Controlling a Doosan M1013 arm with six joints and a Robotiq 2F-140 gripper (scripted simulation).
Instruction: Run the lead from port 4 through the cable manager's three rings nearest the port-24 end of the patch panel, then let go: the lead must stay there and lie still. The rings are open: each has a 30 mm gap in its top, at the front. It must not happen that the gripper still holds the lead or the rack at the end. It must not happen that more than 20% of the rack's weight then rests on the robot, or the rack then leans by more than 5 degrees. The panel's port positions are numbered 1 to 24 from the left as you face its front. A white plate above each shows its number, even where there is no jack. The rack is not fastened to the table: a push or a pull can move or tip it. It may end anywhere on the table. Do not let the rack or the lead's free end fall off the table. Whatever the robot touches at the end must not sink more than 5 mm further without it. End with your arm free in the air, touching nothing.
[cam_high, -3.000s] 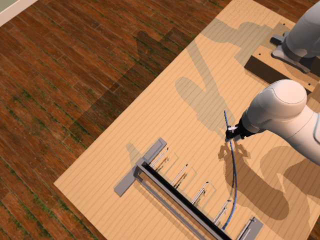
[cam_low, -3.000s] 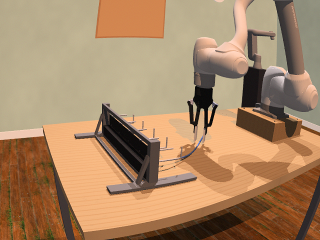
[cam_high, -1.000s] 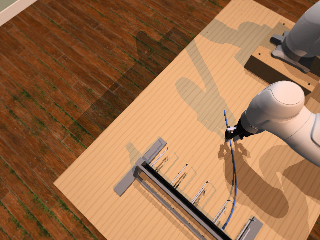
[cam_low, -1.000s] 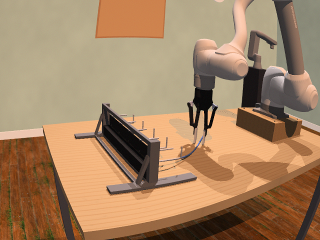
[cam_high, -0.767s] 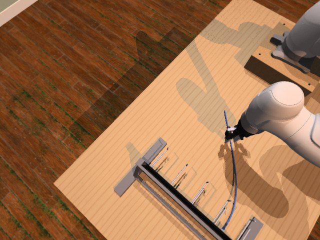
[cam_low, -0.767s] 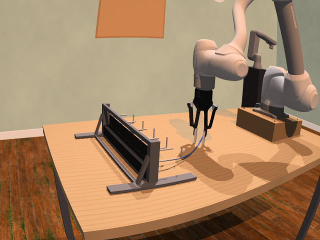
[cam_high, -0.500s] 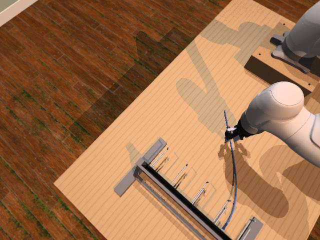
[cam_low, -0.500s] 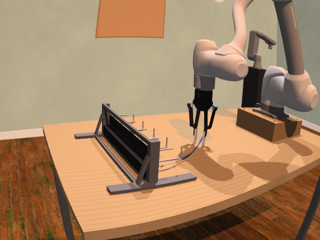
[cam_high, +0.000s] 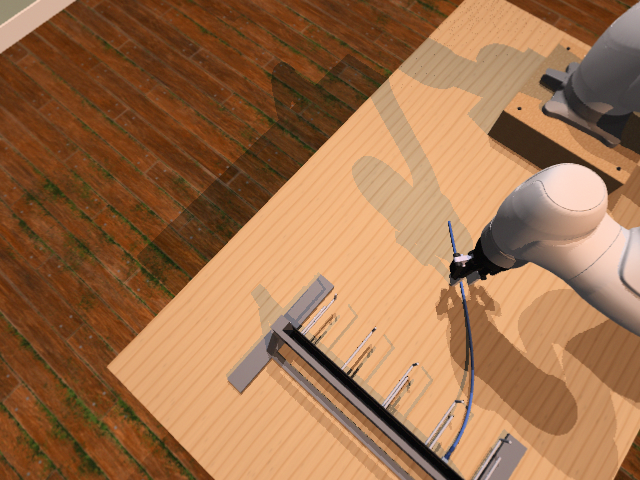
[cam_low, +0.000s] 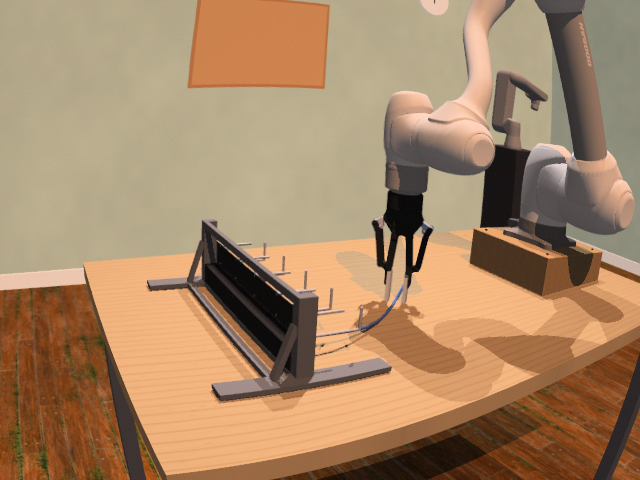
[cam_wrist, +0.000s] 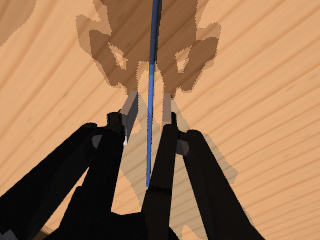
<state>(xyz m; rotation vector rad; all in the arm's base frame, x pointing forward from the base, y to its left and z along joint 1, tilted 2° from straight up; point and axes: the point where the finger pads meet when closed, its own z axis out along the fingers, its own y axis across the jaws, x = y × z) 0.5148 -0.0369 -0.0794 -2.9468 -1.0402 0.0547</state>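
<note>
The lead end is 11 cm behind my hand, 9 cm to the right of it and 3 cm below it. From my hand the other things lie so: dark grey rack 34 cm ahead, 4 cm above, 1 cm to the right.
</note>
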